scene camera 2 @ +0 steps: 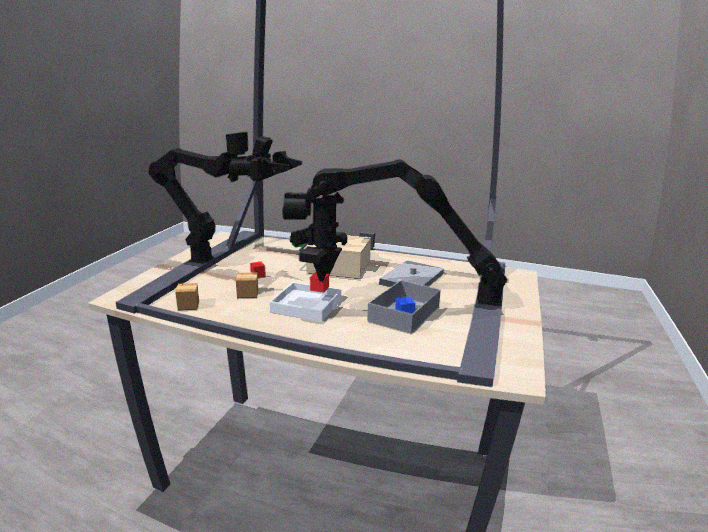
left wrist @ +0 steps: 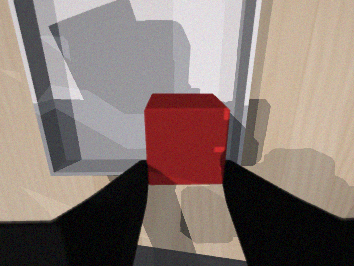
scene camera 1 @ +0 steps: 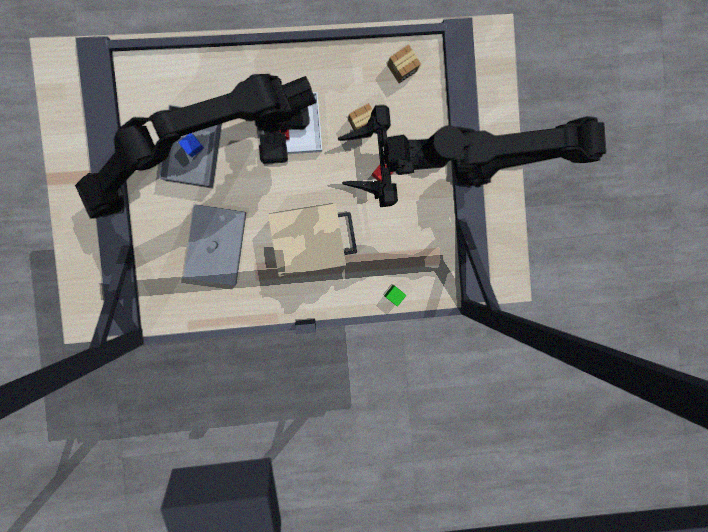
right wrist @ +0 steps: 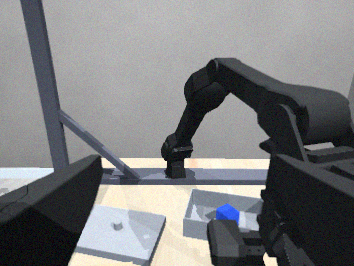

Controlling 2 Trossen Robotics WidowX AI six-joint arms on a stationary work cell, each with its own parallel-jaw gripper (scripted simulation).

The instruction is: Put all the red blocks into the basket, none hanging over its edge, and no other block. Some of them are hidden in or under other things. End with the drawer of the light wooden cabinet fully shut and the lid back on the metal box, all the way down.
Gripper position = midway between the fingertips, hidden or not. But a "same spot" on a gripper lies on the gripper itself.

my right gripper: scene camera 2; scene camera 1; right wrist 187,163; not seen in the left wrist view (out of frame)
white basket: scene camera 2; left wrist; scene camera 1 308,140; not seen in the right wrist view (out of frame)
same spot on my right gripper: (scene camera 1: pixel 367 130) = (scene camera 2: pixel 270 161)
same spot on white basket: (scene camera 2: pixel 306 304) = (left wrist: pixel 130 81)
